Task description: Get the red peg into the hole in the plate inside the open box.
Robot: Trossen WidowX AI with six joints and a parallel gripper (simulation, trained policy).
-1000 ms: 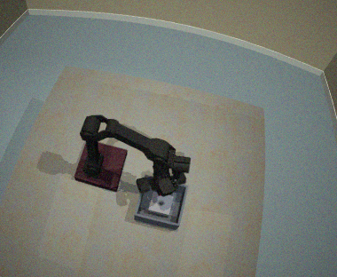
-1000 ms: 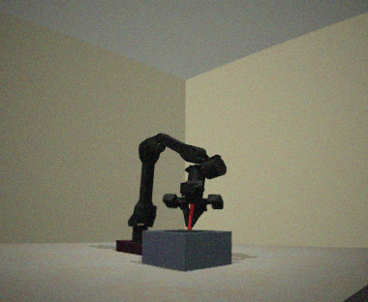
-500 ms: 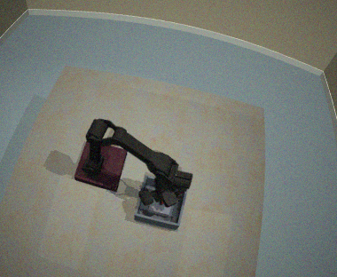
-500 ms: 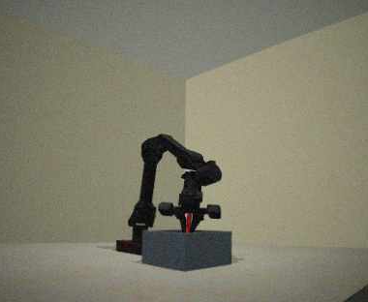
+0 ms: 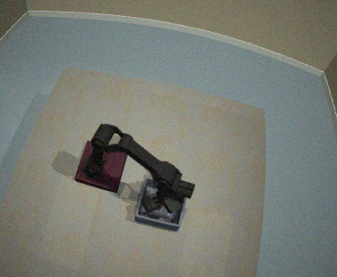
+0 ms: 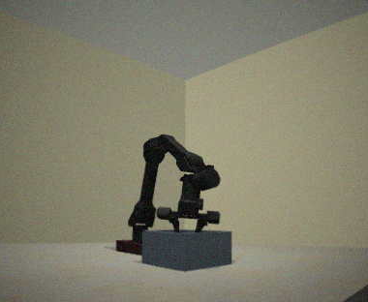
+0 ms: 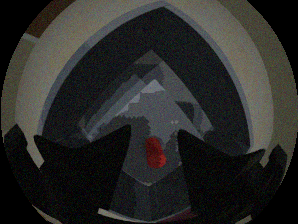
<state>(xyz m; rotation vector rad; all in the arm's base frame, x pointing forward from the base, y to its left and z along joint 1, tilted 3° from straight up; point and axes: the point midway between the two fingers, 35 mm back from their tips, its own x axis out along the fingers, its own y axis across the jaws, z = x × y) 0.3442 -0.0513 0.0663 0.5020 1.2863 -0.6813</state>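
The red peg is 1 cm behind my gripper tip, 1 cm to the left of it and 1 cm below it. From my gripper tip the other things lie so: grey-blue box: 1 cm behind, 1 cm to the left, 3 cm below.
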